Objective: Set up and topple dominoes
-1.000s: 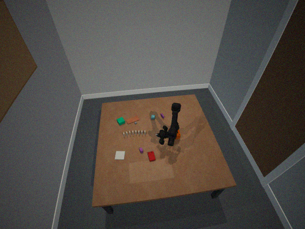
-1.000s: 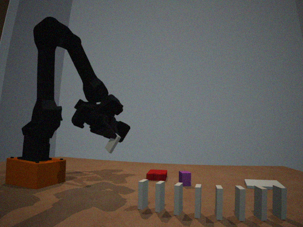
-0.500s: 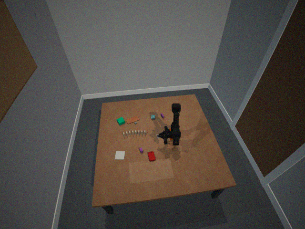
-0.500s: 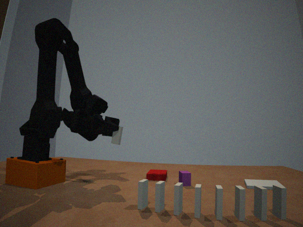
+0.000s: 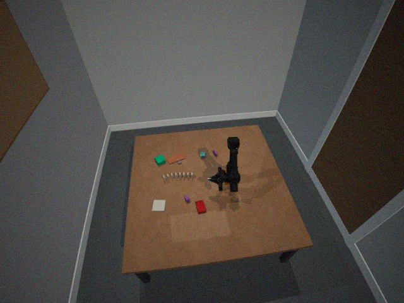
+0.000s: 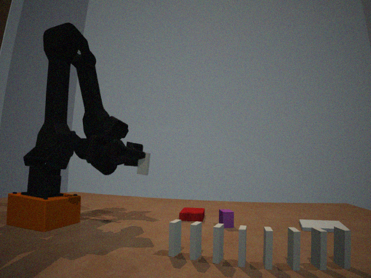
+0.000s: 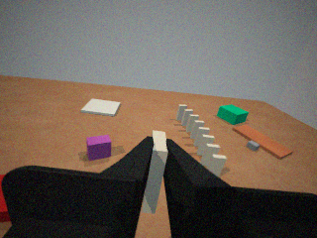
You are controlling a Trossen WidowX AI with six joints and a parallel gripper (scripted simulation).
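The red block is 8 cm ahead of my gripper tip, 14 cm to the left of it and 15 cm below it. The rest, counted from my gripper tip: small grey piece 21 cm ahead, 33 cm to the right, 15 cm below; teal cube 1 cm behind, 38 cm to the right, 15 cm below; purple cube 18 cm ahead, 6 cm to the left, 14 cm below.
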